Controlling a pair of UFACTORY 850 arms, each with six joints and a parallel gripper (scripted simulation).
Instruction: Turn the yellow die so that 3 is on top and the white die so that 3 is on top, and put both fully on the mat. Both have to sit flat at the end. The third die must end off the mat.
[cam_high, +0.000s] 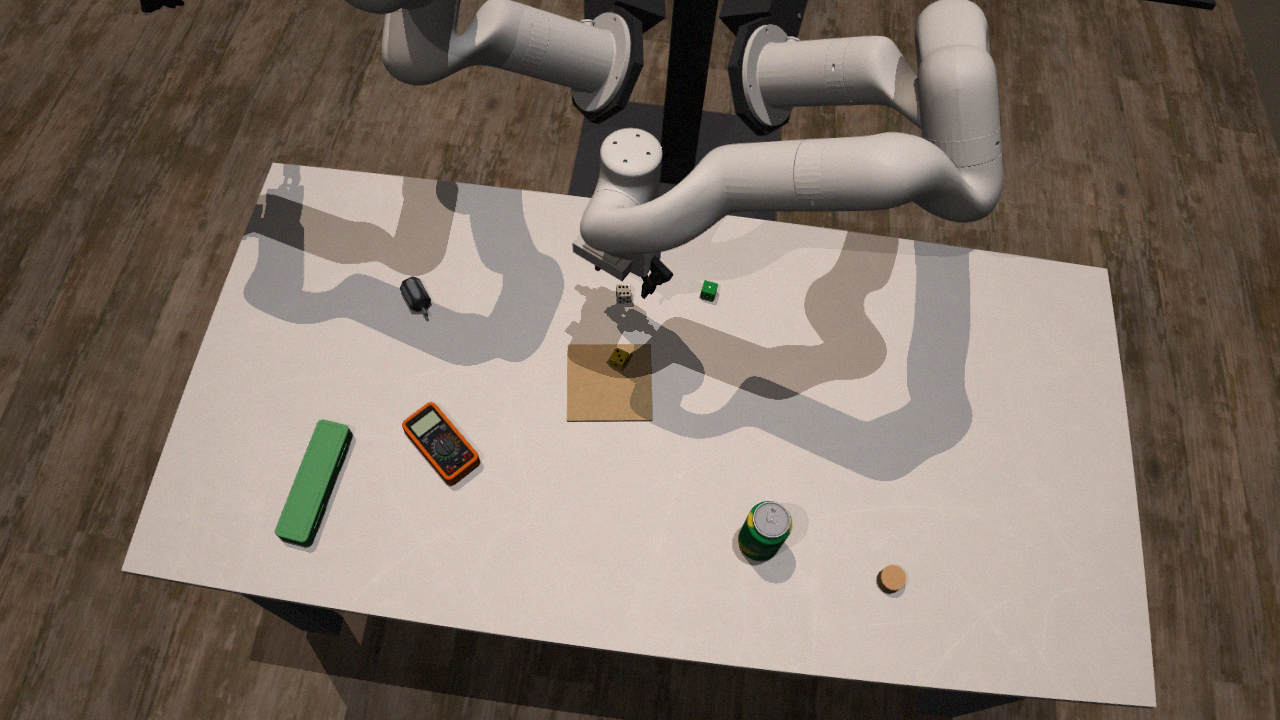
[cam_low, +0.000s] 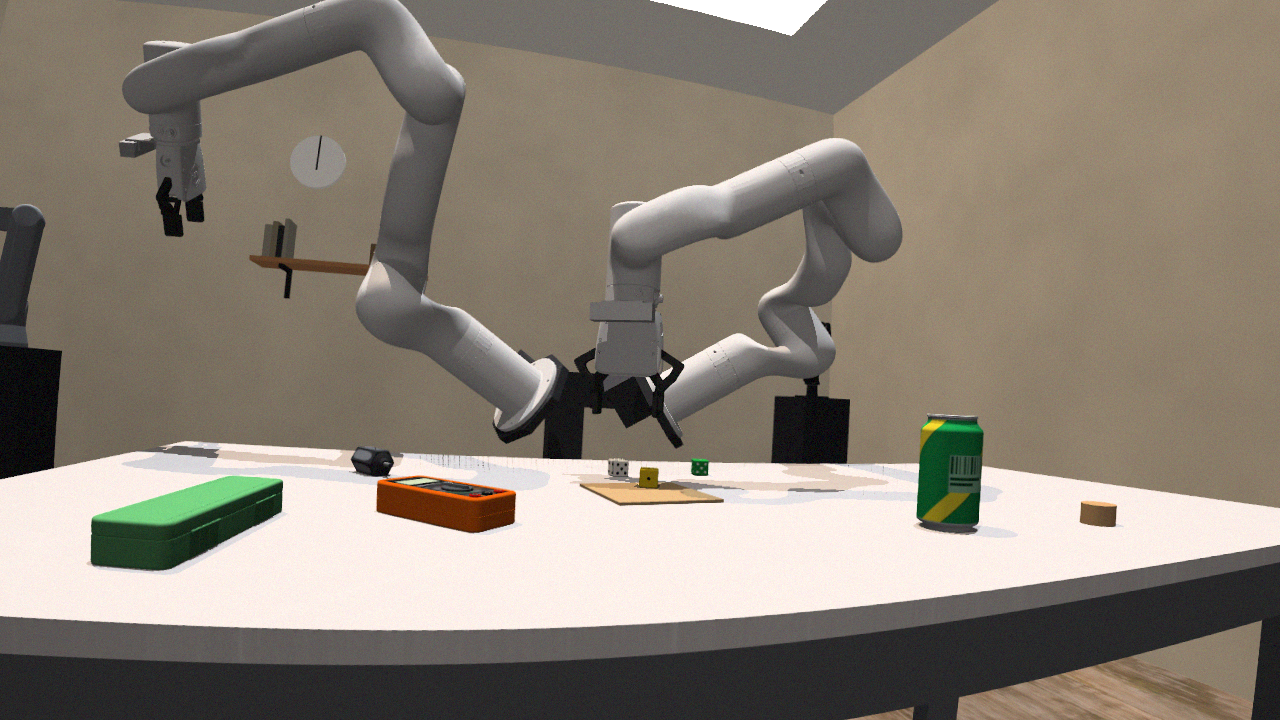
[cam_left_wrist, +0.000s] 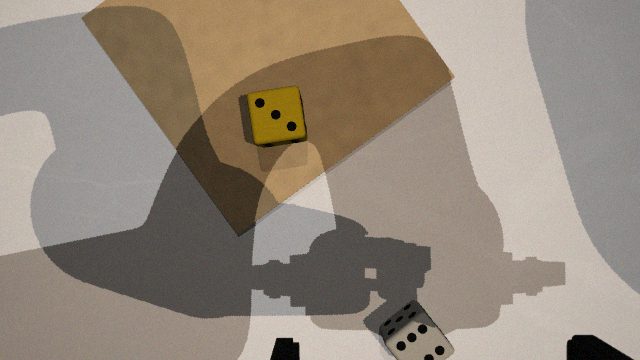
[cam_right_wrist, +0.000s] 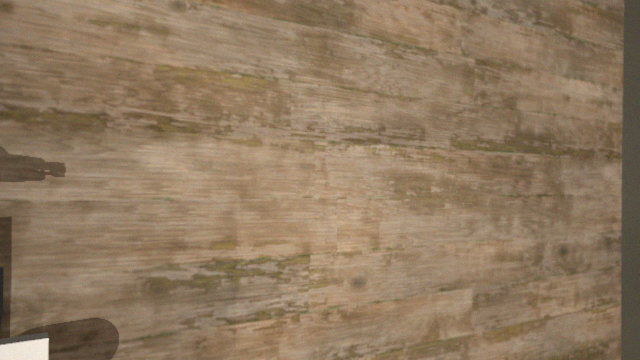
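Note:
My left gripper is now 2 cm past the white die and 9 cm above it. Round my left hand: green die (4 cm behind, 15 cm to the left, 9 cm below); tan mat (15 cm ahead, 1 cm to the right, 10 cm below); yellow die (11 cm ahead, 9 cm below).

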